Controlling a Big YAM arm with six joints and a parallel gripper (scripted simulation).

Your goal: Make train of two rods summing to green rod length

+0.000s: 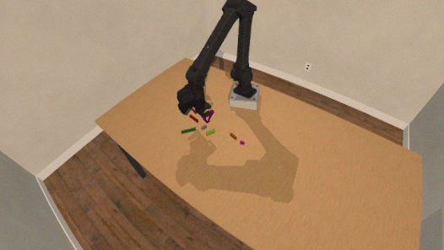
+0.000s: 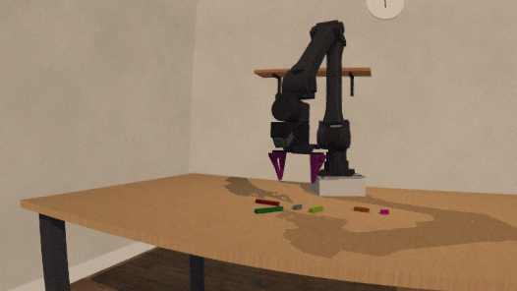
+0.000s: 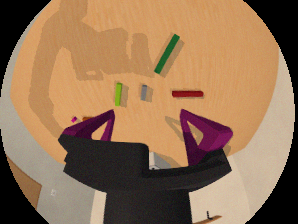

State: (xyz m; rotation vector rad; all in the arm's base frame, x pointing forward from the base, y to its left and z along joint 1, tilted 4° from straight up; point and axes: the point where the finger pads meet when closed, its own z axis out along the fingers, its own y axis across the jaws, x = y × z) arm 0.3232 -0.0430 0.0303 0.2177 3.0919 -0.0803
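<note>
Right now my hand is 10 mm to the right of the grey rod and 80 mm above it. The rest, counted from my hand: lime rod 10 mm ahead, 60 mm to the left, 80 mm below; then green rod 70 mm ahead, 40 mm to the right, 80 mm below; then red rod 10 mm behind, 90 mm to the right, 80 mm below.
</note>
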